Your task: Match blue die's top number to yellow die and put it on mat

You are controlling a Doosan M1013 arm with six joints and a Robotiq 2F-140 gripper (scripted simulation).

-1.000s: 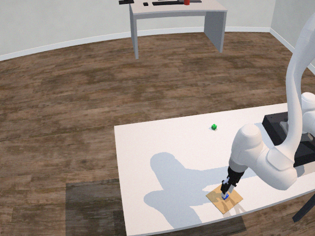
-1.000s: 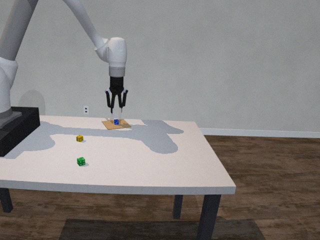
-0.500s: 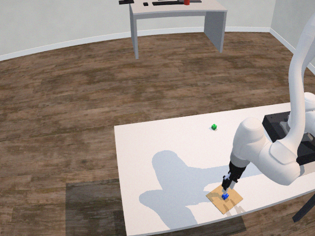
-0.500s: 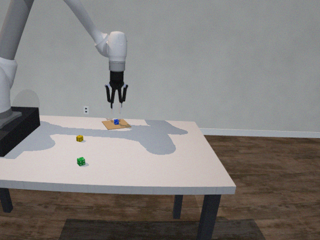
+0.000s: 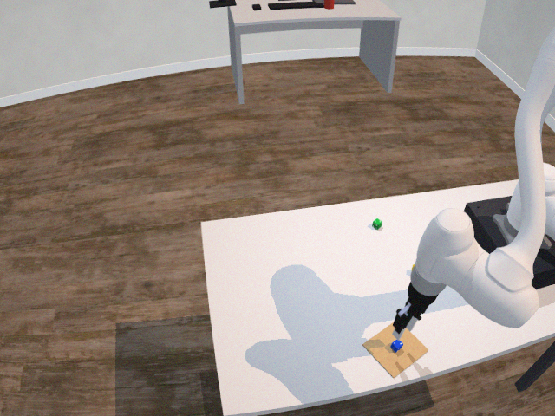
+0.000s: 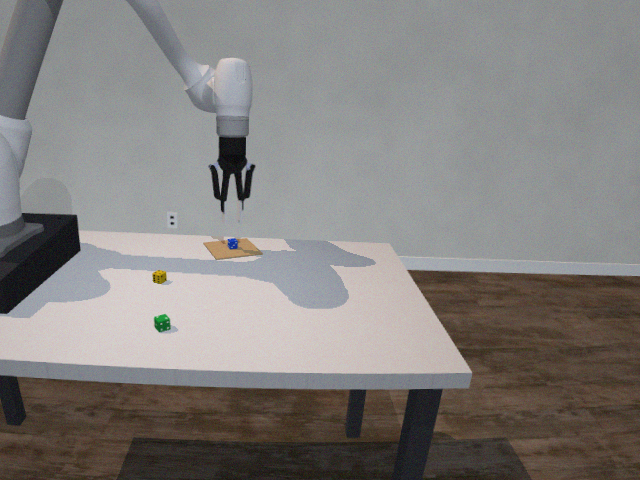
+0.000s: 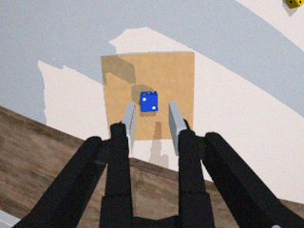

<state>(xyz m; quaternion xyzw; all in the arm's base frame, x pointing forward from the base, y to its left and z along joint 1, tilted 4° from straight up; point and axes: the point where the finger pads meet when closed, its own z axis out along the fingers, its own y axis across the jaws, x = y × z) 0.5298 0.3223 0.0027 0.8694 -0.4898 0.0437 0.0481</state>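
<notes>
Now: the blue die 10 cm below my hand. Round my hand: yellow die: 12 cm behind, 26 cm to the right, 10 cm below; tan mat: 11 cm below; green die: 3 cm behind, 48 cm to the right, 10 cm below.
</notes>
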